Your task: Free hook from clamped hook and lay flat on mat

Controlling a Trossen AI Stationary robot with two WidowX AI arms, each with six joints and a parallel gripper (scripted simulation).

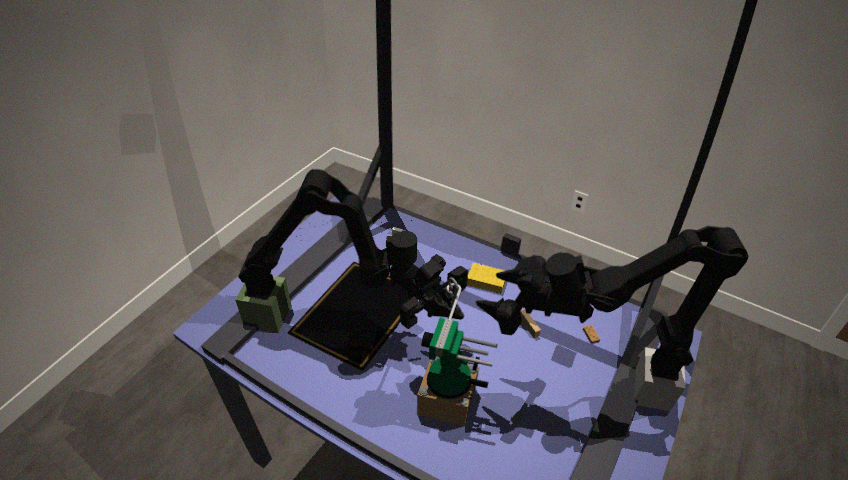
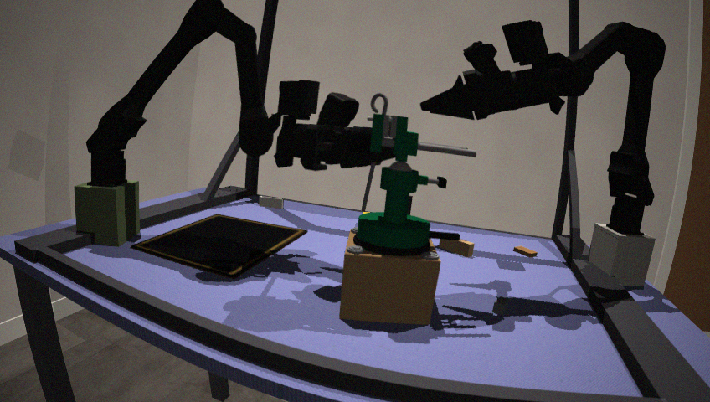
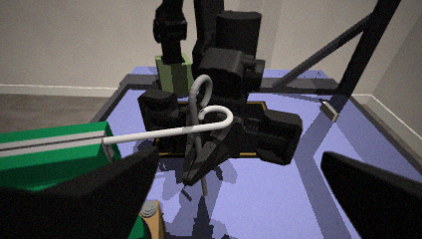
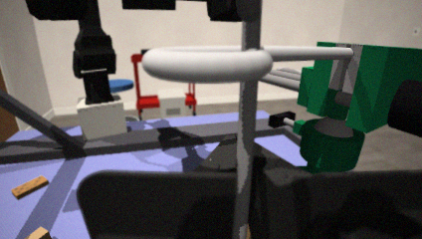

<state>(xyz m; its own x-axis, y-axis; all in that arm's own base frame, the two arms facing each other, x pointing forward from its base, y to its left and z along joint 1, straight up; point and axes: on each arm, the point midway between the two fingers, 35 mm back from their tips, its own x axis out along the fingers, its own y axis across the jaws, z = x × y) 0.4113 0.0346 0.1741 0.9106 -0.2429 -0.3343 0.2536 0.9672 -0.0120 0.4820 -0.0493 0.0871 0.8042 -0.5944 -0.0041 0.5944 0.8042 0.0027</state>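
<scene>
The black mat is 260 mm to the right of my right hand, 190 mm below it and 100 mm behind it. Round my right hand: pale block (420 mm behind, 230 mm to the right, 180 mm below).
</scene>
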